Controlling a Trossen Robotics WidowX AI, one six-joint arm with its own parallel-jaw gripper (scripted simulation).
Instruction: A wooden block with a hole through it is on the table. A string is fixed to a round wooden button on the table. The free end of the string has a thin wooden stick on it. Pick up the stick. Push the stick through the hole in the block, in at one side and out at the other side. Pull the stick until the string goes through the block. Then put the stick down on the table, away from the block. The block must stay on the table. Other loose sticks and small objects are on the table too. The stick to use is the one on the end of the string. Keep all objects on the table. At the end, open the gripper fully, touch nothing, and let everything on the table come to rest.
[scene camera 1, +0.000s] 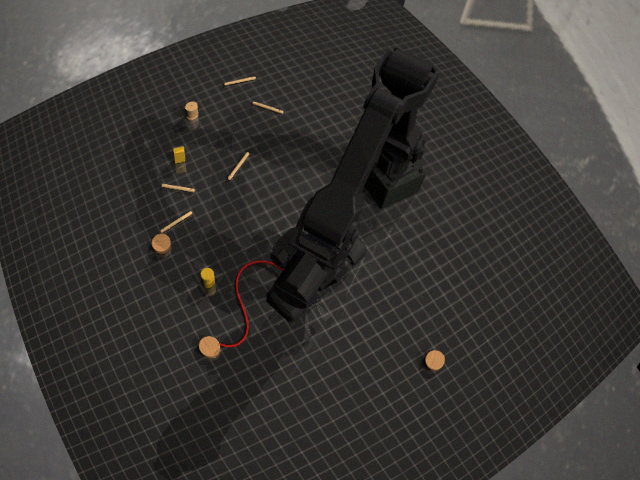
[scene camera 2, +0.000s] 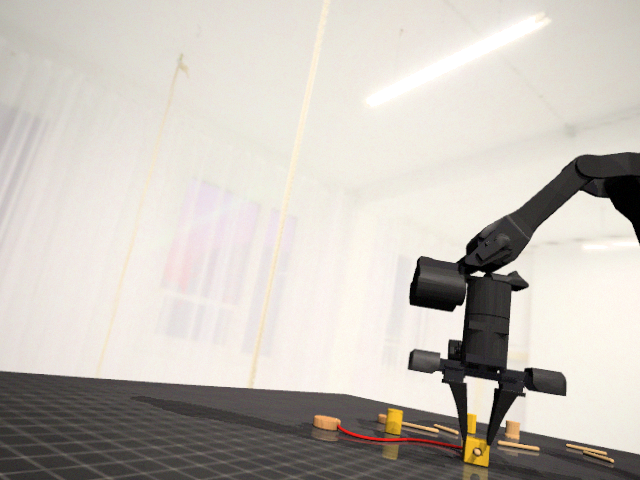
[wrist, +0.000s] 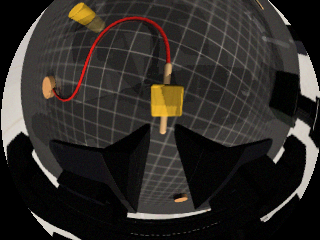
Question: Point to the gripper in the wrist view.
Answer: At 162, 128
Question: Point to the gripper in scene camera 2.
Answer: At 476, 442
